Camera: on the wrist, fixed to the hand. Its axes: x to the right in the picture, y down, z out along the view.
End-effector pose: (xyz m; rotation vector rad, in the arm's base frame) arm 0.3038 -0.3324 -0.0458 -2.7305 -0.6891 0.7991
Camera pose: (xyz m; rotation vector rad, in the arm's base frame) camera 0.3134 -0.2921 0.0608 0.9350 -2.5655 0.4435
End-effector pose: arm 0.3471 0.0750 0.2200 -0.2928 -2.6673 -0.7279
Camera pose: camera 0.3736 -0.0307 0.2549 -1.9872 0.2881 0.3238
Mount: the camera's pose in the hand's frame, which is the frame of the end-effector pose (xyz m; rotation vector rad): -0.0214 -0.0661 -0.0909 0.0060 0.8929 2.9452
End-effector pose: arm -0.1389 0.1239 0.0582 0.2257 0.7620 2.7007
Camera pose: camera -0.1229 0.1260 -0.0551 0.0326 0.0366 -0.4193
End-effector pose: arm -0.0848 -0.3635 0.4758 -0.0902 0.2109 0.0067
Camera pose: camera -0.1236 -0.4375 0.3976 -0.3143 -1.0496 -2.9404
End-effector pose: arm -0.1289 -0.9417 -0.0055 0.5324 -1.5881 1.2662
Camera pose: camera -0.0282 -0.8879 0.0026 2.0525 0.2289 -1.4848
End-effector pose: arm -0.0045 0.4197 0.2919 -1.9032 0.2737 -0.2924
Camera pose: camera -0.0516 0.3689 0.3829 0.3610 2.7717 0.8847
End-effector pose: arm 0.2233 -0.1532 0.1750 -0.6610 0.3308 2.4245
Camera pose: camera 0.3129 -0.1455 0.1043 0.3166 -0.6841 -0.5022
